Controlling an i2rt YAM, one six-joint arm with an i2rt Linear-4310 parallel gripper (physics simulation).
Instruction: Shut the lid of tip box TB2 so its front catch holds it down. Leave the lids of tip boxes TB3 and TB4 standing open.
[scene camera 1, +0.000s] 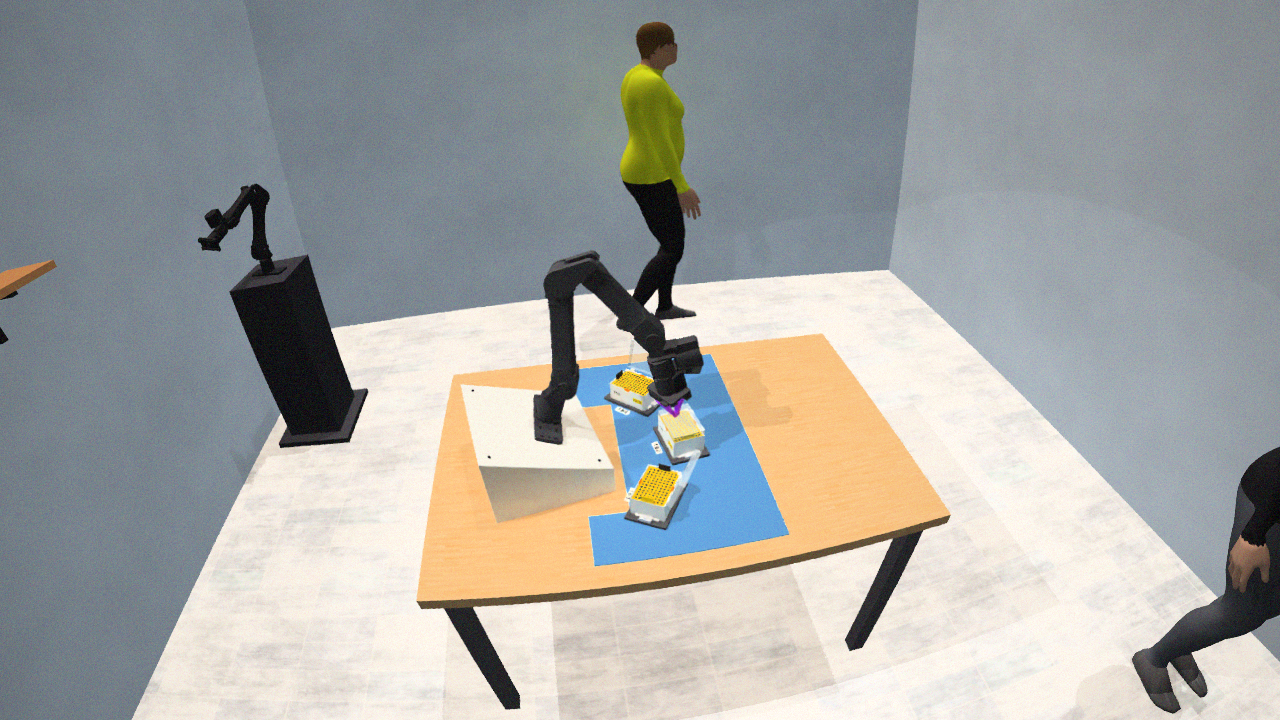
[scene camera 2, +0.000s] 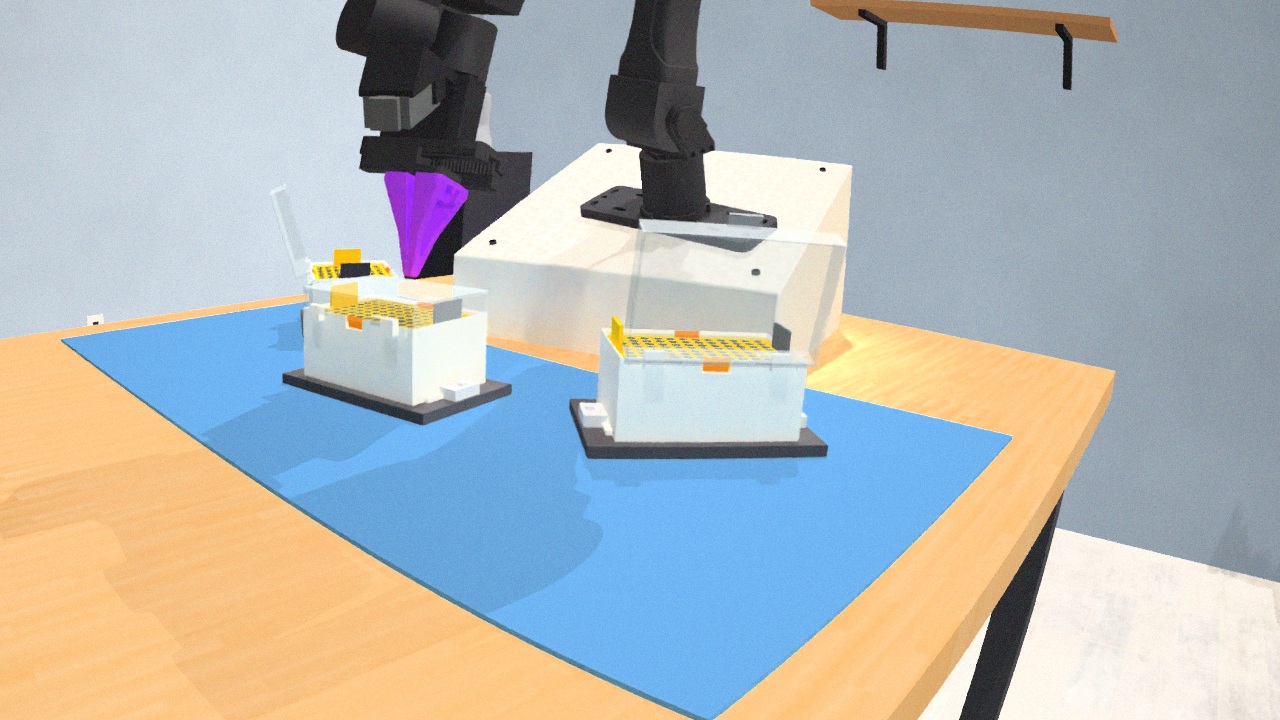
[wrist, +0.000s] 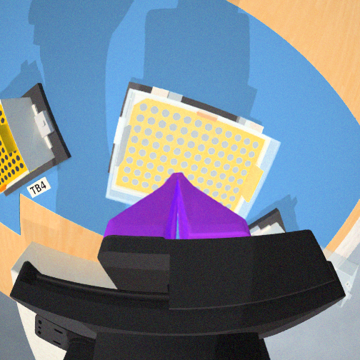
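Seen in the pictures: gripper, between the fingertips: (scene camera 1: 676, 415) (scene camera 2: 410, 276); arm's base, origin of its link: (scene camera 1: 547, 419) (scene camera 2: 676, 220).
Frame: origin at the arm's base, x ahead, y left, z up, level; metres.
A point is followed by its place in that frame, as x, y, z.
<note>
The middle tip box (scene camera 1: 684, 444) {0.338, -0.076, -0.071} (scene camera 2: 358, 353) {0.382, -0.002, -0.082} (wrist: 195, 142), apparently TB2, has its clear lid (scene camera 2: 463, 293) {0.314, 0.037, -0.040} (wrist: 271, 147) lying down over the yellow rack. Whether its front catch holds cannot be told. My gripper (scene camera 1: 676, 413) {0.331, -0.005, -0.032} (scene camera 2: 411, 274) {0.331, -0.005, -0.032} (wrist: 177, 180) is shut and empty, its purple tips pointing down at the lid's arm-side part, apparently slightly above it. TB4 (scene camera 1: 631, 394) {0.233, 0.156, -0.067} (wrist: 11, 167), labelled in the wrist view, has its lid (scene camera 2: 288, 228) {0.332, -0.199, -0.008} standing open. The other box (scene camera 1: 648, 503) (scene camera 2: 707, 402), apparently TB3, also has its lid (scene camera 1: 691, 468) (scene camera 2: 733, 291) open.
The boxes stand on dark base plates on a blue mat (scene camera 1: 733, 501) {0.424, -0.253, -0.118} (scene camera 2: 447, 537) {0.484, 0.214, -0.118} on the wooden table (scene camera 1: 841, 429) {0.801, -0.061, -0.121} (scene camera 2: 116, 537) {0.629, 0.109, -0.121}. The arm stands on a white wedge block (scene camera 1: 510, 420) {-0.088, -0.033, 0.036} (scene camera 2: 537, 295) {0.129, -0.062, -0.074}. The open lids rise on both sides of the middle box.
</note>
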